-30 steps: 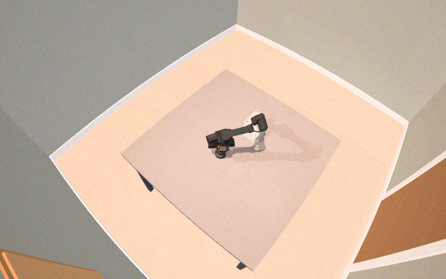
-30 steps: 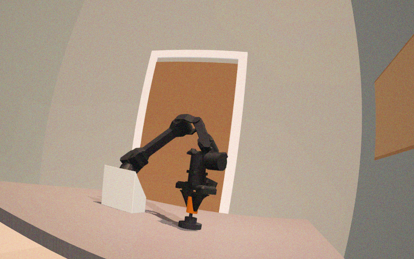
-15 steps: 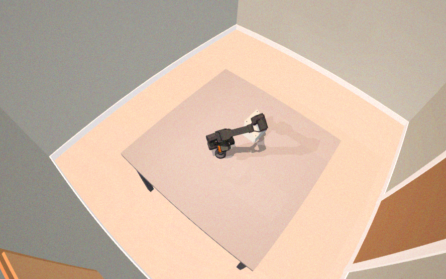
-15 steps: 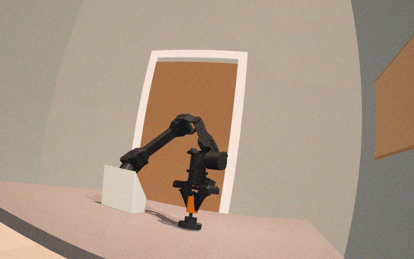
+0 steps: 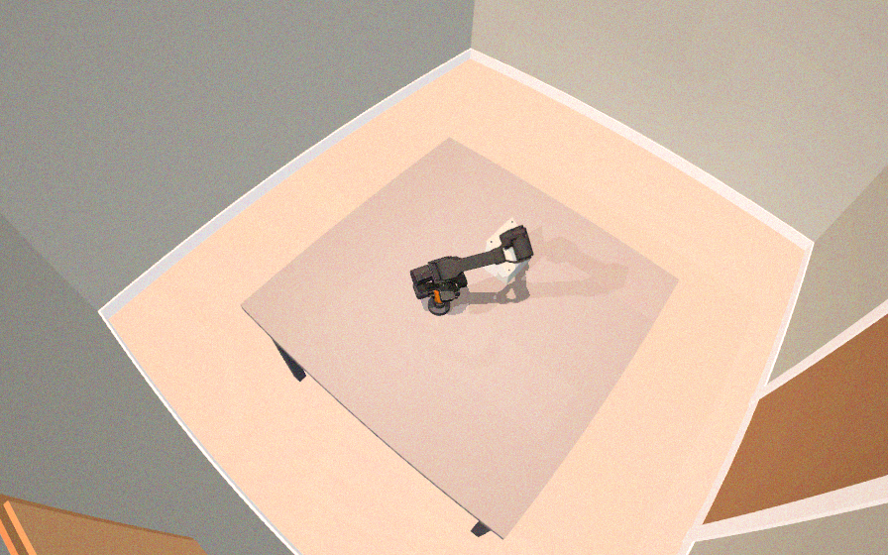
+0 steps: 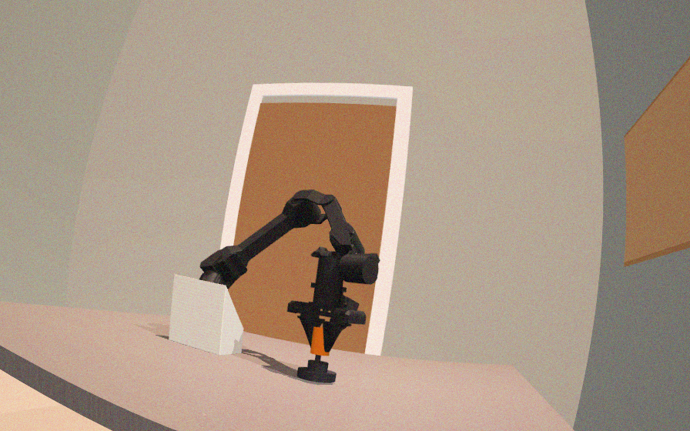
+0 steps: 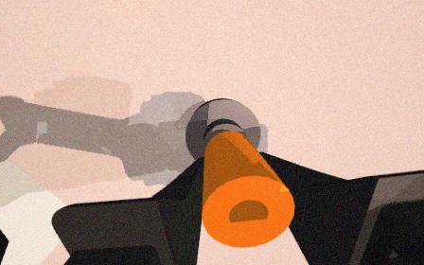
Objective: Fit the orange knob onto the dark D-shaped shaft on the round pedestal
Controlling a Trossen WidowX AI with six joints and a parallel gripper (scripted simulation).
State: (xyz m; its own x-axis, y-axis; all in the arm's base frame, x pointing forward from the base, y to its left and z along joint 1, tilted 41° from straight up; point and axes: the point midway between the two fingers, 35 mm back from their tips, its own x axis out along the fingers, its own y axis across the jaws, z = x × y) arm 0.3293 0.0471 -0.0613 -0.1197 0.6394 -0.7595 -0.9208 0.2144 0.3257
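Now: the orange knob 2 cm above my gripper tip. From my gripper tip the other things lie so: pedestal: 4 cm below.
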